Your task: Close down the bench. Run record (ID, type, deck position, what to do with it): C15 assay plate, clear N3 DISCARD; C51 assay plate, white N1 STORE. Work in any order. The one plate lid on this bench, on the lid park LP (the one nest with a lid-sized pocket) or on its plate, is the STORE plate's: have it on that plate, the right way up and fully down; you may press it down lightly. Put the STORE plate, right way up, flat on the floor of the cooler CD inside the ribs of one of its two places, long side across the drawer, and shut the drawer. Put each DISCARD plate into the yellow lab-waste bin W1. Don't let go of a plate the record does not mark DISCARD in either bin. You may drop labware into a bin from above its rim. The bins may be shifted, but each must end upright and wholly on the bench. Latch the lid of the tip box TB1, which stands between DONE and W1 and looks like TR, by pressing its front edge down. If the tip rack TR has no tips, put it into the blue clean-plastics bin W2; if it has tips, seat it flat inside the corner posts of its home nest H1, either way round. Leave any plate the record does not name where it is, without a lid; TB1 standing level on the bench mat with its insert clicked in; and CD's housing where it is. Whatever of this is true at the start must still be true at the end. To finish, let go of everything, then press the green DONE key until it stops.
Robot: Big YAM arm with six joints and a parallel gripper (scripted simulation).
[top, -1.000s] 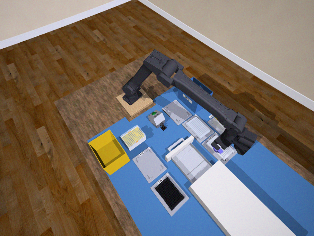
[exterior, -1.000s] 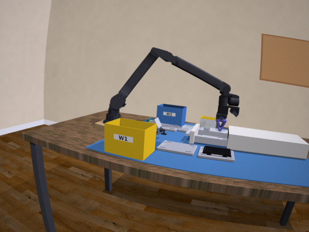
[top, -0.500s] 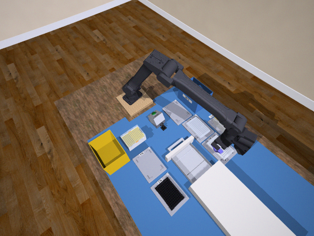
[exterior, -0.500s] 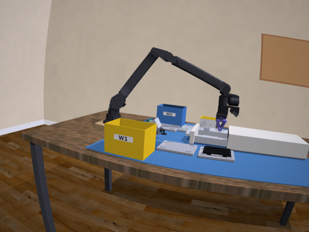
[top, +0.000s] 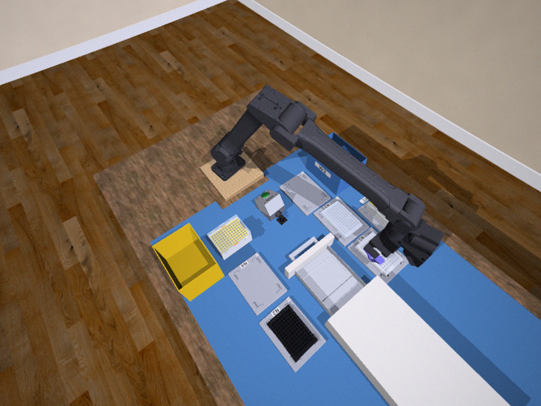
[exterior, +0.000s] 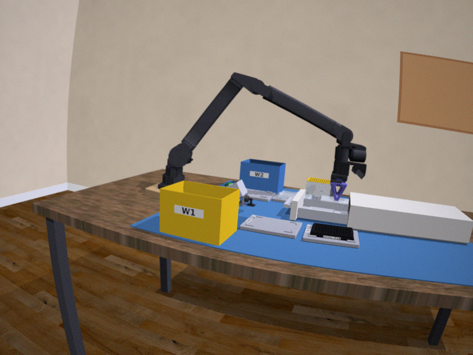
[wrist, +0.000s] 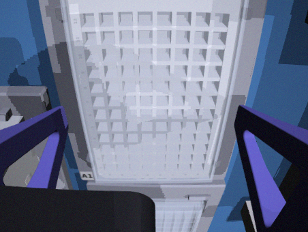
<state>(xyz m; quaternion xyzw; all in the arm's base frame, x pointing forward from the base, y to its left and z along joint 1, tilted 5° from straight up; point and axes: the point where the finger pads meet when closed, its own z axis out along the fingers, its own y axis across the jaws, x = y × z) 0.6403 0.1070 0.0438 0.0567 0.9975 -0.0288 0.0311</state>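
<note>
My gripper is now 2 cm above the white plate. Round my hand: tip rack TR: 7 cm behind, 14 cm to the left, 1 cm above; clear plate lid: 2 cm below; nest N1: 4 cm below.
</note>
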